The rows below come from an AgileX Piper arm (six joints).
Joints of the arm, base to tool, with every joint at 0 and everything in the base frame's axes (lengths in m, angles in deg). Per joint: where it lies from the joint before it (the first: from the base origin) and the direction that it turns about. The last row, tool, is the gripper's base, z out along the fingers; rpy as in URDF.
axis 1: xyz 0.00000 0.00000 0.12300 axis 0 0 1
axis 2: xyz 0.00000 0.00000 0.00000 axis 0 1 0
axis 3: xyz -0.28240 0.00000 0.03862 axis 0 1 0
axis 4: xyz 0.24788 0.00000 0.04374 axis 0.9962 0 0.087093
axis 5: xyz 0.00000 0.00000 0.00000 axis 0 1 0
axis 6: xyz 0.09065 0.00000 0.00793 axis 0.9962 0 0.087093
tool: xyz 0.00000 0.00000 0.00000 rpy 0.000 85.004 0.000
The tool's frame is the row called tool.
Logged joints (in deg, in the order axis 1, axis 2, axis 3, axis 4, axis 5, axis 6), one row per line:
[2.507, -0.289, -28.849, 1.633, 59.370, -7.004]
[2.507, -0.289, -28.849, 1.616, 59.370, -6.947]
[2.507, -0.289, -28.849, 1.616, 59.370, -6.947]
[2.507, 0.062, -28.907, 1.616, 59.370, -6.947]
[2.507, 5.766, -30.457, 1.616, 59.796, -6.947]
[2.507, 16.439, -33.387, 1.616, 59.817, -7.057]
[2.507, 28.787, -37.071, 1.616, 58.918, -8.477]
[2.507, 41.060, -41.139, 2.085, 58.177, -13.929]
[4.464, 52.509, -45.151, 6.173, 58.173, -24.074]
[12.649, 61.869, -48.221, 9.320, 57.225, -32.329]
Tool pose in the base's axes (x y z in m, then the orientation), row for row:
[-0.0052, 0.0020, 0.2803, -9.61, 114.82, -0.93]
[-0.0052, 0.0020, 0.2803, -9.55, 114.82, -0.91]
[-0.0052, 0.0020, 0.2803, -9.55, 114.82, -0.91]
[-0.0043, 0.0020, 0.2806, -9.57, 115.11, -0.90]
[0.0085, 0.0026, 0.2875, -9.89, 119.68, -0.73]
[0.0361, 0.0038, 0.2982, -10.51, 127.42, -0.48]
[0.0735, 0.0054, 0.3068, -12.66, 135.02, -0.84]
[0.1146, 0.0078, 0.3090, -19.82, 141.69, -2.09]
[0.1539, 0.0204, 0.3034, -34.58, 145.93, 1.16]
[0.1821, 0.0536, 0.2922, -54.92, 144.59, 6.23]
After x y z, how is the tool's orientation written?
As a rotation vector, in degrees.
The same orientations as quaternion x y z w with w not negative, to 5 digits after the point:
[-0.07043, 0.84148, -0.00682, 0.53564]
[-0.06999, 0.84149, -0.00667, 0.53568]
[-0.06999, 0.84149, -0.00667, 0.53568]
[-0.07007, 0.84284, -0.00659, 0.53354]
[-0.07135, 0.86346, -0.00527, 0.49932]
[-0.07384, 0.89519, -0.00337, 0.43952]
[-0.08644, 0.92186, -0.00574, 0.37772]
[-0.13139, 0.93931, -0.01386, 0.31660]
[-0.22270, 0.93982, 0.00747, 0.25902]
[-0.34624, 0.91157, 0.03928, 0.21819]

